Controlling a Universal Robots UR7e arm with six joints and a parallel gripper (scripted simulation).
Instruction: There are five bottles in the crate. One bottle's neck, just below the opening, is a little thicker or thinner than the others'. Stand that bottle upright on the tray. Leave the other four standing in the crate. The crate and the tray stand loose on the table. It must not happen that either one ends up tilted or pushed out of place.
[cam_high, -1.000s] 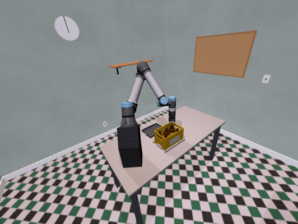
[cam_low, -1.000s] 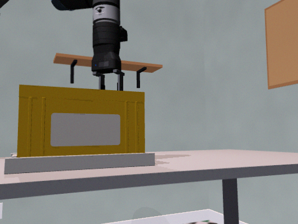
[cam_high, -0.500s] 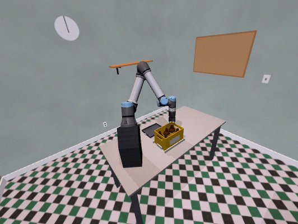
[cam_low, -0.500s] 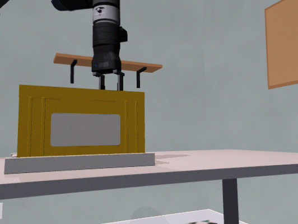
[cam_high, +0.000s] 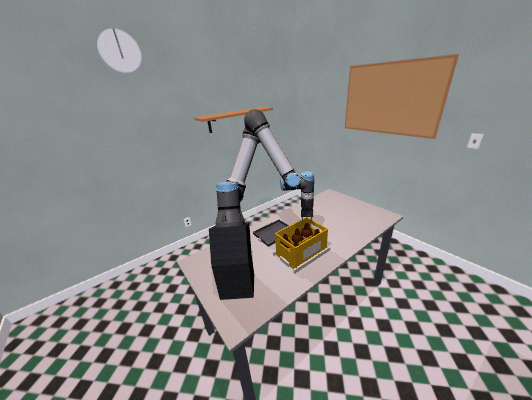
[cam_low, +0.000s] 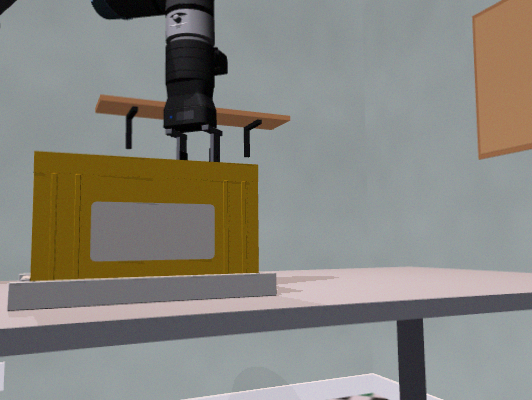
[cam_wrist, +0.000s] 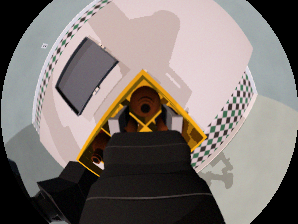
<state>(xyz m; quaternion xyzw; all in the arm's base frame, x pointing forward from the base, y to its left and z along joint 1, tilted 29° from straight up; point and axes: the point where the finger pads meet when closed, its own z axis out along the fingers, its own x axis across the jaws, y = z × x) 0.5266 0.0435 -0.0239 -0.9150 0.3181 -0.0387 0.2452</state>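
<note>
Right now the brown bottle is 110 mm below my hand. The rest, counted from my hand: dark tray (220 mm to the left, 190 mm below, 130 mm behind); crate (110 mm below, 80 mm behind, 60 mm to the right).
</note>
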